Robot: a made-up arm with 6 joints.
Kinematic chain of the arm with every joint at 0, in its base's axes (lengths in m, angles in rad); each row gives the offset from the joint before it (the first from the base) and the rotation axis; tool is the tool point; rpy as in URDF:
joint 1: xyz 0 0 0.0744 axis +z
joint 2: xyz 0 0 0 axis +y
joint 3: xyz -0.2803 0 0.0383 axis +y
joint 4: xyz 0.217 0 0.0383 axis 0.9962 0 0.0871
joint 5: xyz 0 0 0 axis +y
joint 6: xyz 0.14 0 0.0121 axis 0.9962 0 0.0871
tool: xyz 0 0 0 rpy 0 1.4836 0
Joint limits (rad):
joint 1: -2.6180..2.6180
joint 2: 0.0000..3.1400
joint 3: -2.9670..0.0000
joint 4: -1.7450..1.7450
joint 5: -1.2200..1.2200
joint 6: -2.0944..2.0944
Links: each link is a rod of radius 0.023 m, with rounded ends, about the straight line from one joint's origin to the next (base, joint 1, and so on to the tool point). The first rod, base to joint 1, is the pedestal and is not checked.
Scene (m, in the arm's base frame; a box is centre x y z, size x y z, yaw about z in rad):
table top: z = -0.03
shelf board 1: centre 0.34 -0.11 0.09 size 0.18 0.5 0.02 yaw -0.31
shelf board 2: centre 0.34 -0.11 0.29 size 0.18 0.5 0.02 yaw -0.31
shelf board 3: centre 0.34 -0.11 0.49 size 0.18 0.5 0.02 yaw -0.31
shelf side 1: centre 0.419 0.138 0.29 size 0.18 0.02 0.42 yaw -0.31
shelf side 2: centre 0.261 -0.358 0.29 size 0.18 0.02 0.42 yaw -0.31
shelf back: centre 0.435 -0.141 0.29 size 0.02 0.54 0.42 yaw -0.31
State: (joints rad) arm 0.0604 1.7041 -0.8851 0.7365 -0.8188 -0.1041
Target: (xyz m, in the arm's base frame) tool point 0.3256 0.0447 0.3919
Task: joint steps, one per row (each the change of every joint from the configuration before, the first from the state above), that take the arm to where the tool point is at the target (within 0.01 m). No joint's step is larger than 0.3 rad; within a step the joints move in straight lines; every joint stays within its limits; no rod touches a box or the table.
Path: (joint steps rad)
1: 0.1136 -0.1112 0.2950 -0.1423 -0.1285 -0.1992
2: 0.1137 -0.1112 0.2951 -0.1423 -0.1285 -0.1992
3: 0.1136 -0.1112 0.2950 -0.1423 -0.1285 -0.1993
4: 0.0537 -0.0919 -0.2781 0.0896 0.1227 0.1993
5: 0.0537 -0.0918 -0.2782 0.0896 0.1227 0.1992
6: 0.0538 -0.0919 -0.2781 0.0897 0.1227 0.1992
7: -0.1182 0.1621 -0.1388 0.0230 -0.0096 0.0000
8: -0.1182 0.1622 -0.1387 0.0230 -0.0096 0.0000

